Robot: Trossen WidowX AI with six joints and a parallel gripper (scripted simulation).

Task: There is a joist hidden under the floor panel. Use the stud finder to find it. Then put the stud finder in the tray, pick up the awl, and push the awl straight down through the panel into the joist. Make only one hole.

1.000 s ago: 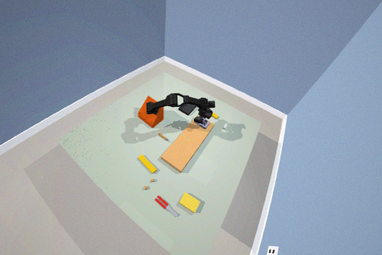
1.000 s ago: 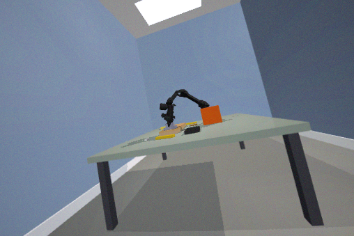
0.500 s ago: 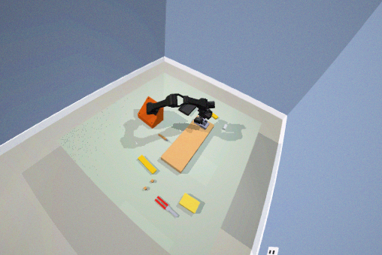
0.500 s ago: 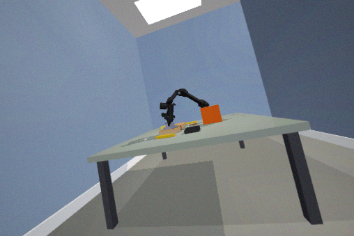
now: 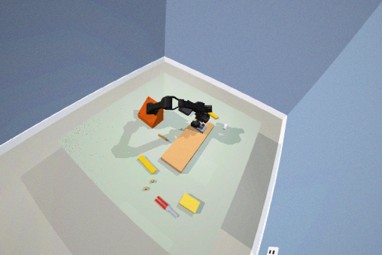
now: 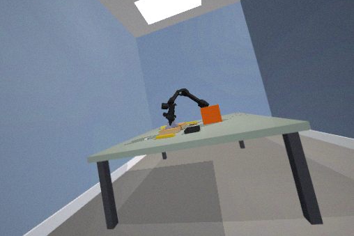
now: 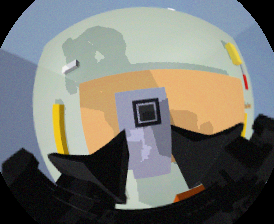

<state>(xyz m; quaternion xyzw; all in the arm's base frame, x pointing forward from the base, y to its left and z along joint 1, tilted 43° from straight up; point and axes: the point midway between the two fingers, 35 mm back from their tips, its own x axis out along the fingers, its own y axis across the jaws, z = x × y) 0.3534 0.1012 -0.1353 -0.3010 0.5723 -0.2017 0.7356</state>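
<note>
The black tray is 23 cm behind my gripper tip, 15 cm to the left of it and 5 cm below it. Also, from my gripper tip: stud finder 2 cm above, 1 cm ahead; small white piece 20 cm to the left, 17 cm ahead, 6 cm below; awl 26 cm to the right, 16 cm behind, 6 cm below.
</note>
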